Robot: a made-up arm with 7 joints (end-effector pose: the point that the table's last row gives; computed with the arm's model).
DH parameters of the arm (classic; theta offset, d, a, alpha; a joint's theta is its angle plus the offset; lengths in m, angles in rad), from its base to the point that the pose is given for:
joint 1: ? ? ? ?
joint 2: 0 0 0 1.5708
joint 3: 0 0.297 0.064 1.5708
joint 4: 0 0 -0.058 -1.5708
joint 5: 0 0.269 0 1.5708
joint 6: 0 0 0.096 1.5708
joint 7: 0 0 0 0
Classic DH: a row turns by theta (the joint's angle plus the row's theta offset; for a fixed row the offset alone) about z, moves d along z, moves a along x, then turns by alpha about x.
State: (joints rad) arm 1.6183 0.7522 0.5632 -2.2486 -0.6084 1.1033 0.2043
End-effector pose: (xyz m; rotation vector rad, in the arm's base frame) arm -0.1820 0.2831 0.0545 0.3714 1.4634 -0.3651
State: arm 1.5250 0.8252 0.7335 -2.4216 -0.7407 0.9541 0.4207
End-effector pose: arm -0.1673 0.2136 0.0476 0.1761 1.3485 -0.1046
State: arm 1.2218 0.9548 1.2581 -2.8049 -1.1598 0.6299 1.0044
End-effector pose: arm -0.1307 0.1252 0.0955 0.0834 1.5430 0.9472
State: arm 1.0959 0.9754 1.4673 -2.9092 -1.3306 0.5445 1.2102
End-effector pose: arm -0.1240 0.1212 0.1180 0.2841 1.6602 1.3934
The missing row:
joint 1: 0 0.201 0 -1.5708
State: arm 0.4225 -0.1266 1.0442 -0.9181 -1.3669 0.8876 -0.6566
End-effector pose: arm 0.0272 0.2725 0.7647 1.7636 1.1132 0.5842
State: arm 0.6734 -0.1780 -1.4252 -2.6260 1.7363 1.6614 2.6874
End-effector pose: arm 0.2067 -0.2075 0.2146 1.3119 1.3296 2.2091
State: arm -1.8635 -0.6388 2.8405 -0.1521 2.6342 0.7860 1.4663
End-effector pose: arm 0.0831 0.3858 0.7157 -1.2942 -1.7372 1.8368
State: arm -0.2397 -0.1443 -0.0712 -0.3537 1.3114 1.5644 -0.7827
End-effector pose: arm 0.0363 -0.0182 0.8731 -1.4633 -1.4846 -1.9373
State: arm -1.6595 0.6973 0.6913 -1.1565 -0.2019 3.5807 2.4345
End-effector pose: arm 0.1100 -0.4640 0.5002 0.4538 1.3422 -1.3564
